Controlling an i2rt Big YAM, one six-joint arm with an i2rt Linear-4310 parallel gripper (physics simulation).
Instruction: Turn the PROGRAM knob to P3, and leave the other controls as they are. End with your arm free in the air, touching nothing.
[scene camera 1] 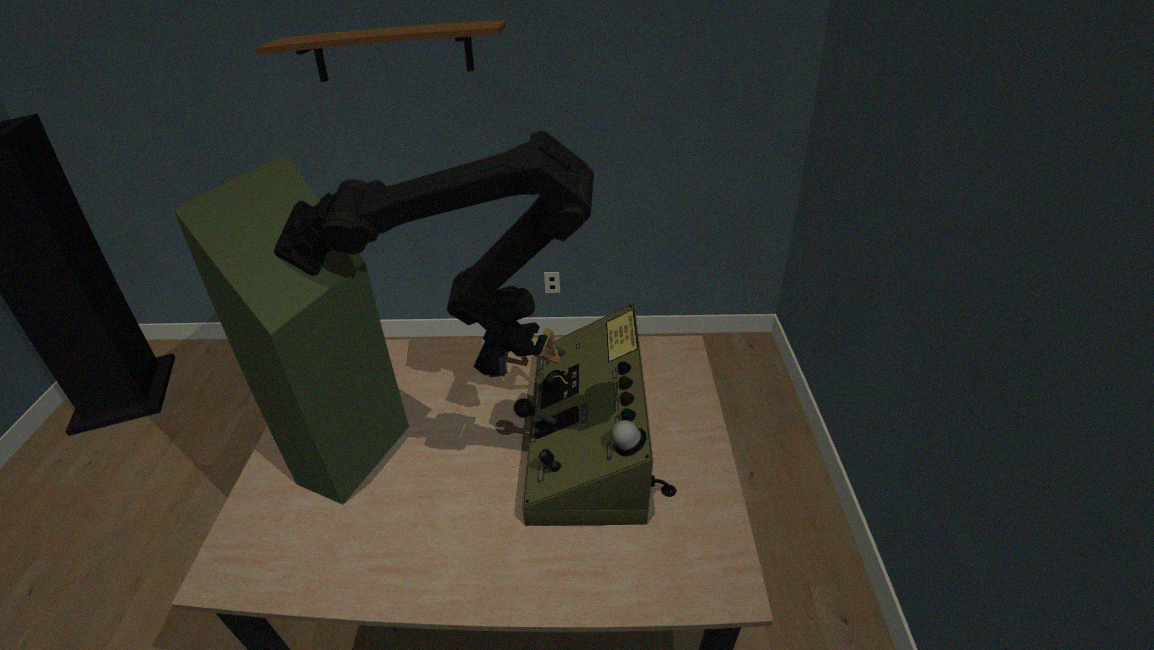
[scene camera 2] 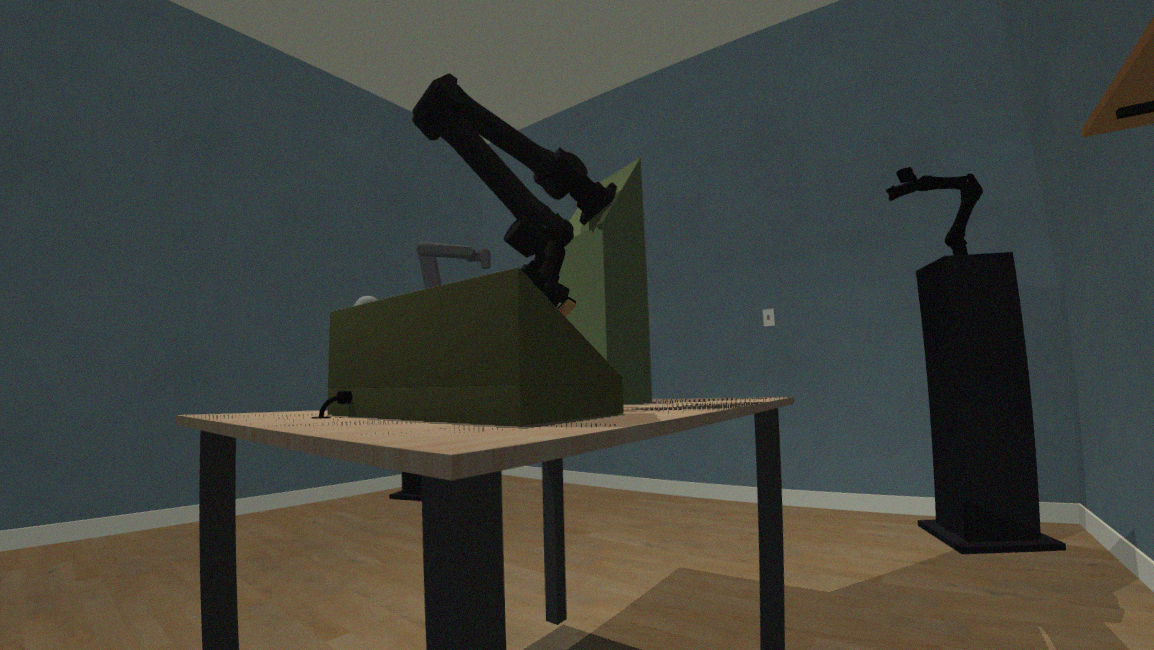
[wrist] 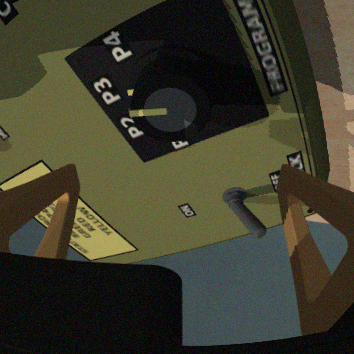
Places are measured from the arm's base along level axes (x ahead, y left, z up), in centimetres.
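Where they show: gripper, fingertip midpoint: point(scene camera 1: 542, 362) point(wrist: 177, 175); arm's base, link origin: point(scene camera 1: 304, 239) point(scene camera 2: 599, 205).
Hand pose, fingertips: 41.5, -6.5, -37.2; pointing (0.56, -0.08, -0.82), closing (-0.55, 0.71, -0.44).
Each offset is from my fingertips to the top centre of the thing, as dx, dy, dz. "spot": to the spot under its first point.
The black PROGRAM knob @[+2.2, -1.9, -2.5] point(scene camera 1: 555, 380) point(wrist: 170, 110) sits on a dark plate on the sloped green console point(scene camera 1: 589, 476) point(scene camera 2: 428, 347). In the wrist view its yellow pointer line runs left, close to the direction of the P3 label @[spot: +5.4, -4.9, -4.3] point(wrist: 107, 90). The line's end shows between P3 and the P2 label @[spot: +6.8, -1.9, -4.2] point(wrist: 132, 128); the raised cap makes exact alignment hard to judge. My gripper point(scene camera 1: 534, 352) point(scene camera 2: 567, 306) point(wrist: 177, 175) is open and empty, its orange fingers apart from the knob, over the console's far end. The toggle switch @[+5.9, +9.5, -2.8] point(wrist: 245, 212) shows between the fingers in the wrist view; no contact is visible.
The console also bears a black ball lever @[-8.1, -10.7, +0.4] point(scene camera 1: 524, 407), a small joystick @[-6.9, -24.2, -1.9] point(scene camera 1: 549, 459), several round buttons @[spot: +10.2, -21.0, +3.1] point(scene camera 1: 625, 398), a white dome @[spot: +4.8, -32.1, +5.7] point(scene camera 1: 625, 434) and a yellow label @[spot: +19.3, -0.1, +1.7] point(scene camera 1: 621, 335) point(wrist: 112, 240). A tall green block point(scene camera 1: 323, 387) point(scene camera 2: 626, 314) stands left of the console in scene camera 1.
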